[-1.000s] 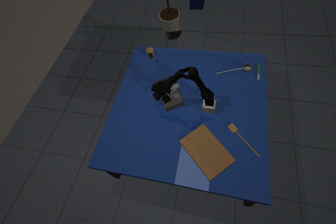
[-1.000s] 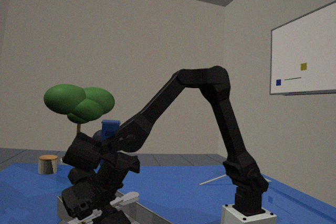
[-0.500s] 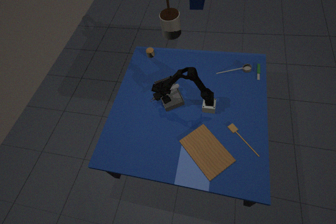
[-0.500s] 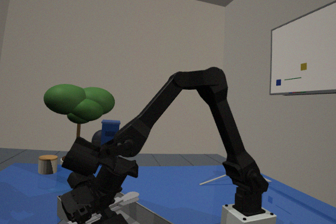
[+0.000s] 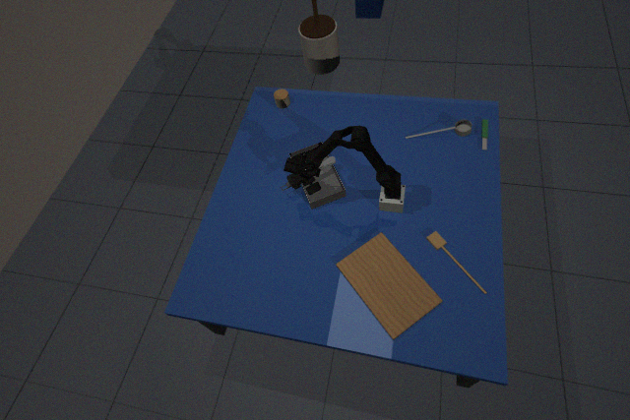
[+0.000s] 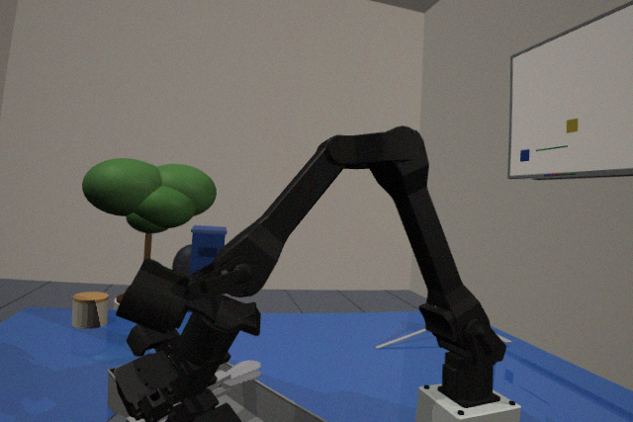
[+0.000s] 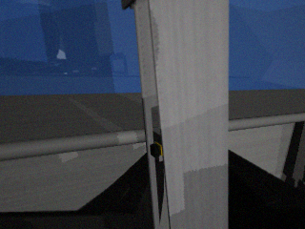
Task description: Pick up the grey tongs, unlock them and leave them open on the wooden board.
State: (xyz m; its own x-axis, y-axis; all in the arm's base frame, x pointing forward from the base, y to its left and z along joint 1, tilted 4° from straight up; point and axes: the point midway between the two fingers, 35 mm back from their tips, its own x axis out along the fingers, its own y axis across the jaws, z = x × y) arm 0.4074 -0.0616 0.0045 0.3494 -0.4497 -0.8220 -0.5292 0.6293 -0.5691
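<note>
The grey roasting tin is 60 mm behind my gripper tip and 20 mm to the right of it. From my gripper tip the other things lie so: cork-topped cup: 490 mm to the right, 210 mm ahead; wooden board: 450 mm to the left, 420 mm behind, 30 mm below.
</note>
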